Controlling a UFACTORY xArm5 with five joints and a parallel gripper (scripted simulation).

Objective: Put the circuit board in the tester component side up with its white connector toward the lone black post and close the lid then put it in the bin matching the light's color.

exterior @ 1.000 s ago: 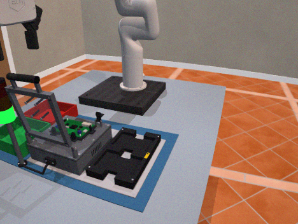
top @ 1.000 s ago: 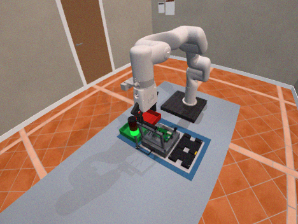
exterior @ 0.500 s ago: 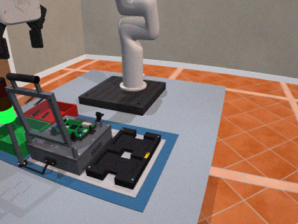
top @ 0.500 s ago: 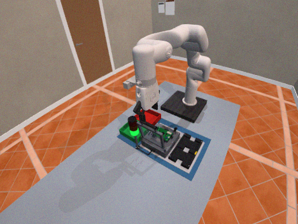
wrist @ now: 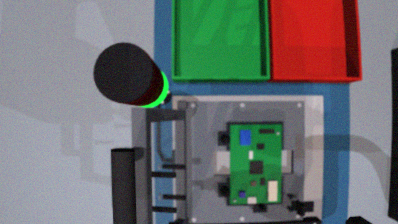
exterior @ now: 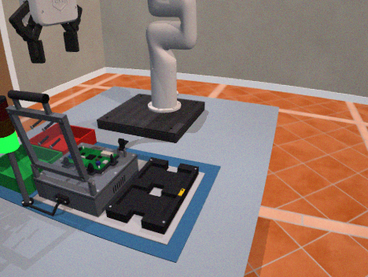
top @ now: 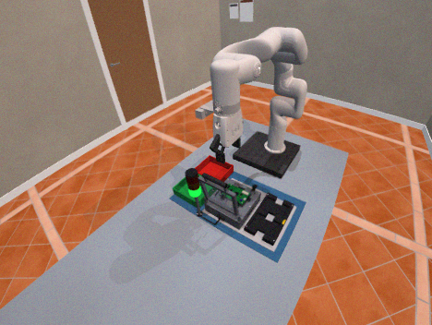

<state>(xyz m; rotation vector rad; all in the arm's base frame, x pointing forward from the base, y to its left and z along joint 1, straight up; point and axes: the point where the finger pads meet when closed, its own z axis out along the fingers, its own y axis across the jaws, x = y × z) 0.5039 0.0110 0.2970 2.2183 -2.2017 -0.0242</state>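
Right now the green circuit board is 5 cm behind my hand and 26 cm below it. Round my hand: green bin (20 cm to the right, 32 cm below); black catch (11 cm behind, 6 cm to the left, 24 cm below); clear lid (7 cm ahead, 15 cm below).
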